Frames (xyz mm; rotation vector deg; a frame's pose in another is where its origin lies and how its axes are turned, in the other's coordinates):
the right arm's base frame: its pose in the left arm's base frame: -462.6 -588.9 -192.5 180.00 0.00 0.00
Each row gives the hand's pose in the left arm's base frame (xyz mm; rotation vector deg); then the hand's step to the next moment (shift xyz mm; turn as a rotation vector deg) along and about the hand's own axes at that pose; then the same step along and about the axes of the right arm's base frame.
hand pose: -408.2 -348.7 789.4 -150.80 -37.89 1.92
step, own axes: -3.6 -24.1 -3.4 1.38 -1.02 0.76
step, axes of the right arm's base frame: -13.5 -16.2 -12.6 0.67 -1.74 0.17
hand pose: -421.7 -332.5 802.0 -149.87 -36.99 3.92
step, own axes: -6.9 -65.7 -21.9 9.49 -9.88 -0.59
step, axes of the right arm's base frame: -31.2 -40.0 -47.6 4.27 -11.89 -5.32
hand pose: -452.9 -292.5 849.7 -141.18 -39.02 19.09
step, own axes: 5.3 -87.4 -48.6 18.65 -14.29 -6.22
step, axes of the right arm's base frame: -12.3 -43.7 -89.3 12.30 -17.43 -11.64
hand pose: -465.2 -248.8 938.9 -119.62 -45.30 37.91
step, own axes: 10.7 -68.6 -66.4 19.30 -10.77 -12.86
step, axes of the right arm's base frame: 31.0 -9.1 -90.5 18.31 -12.92 -12.32
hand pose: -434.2 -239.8 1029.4 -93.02 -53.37 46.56
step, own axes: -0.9 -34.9 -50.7 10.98 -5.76 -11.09
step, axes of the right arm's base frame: 37.5 18.1 -45.3 13.75 -5.62 -7.49
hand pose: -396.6 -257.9 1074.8 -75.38 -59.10 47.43
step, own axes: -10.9 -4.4 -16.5 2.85 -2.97 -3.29
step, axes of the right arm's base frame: 11.2 16.5 -3.6 3.84 -1.16 -3.42
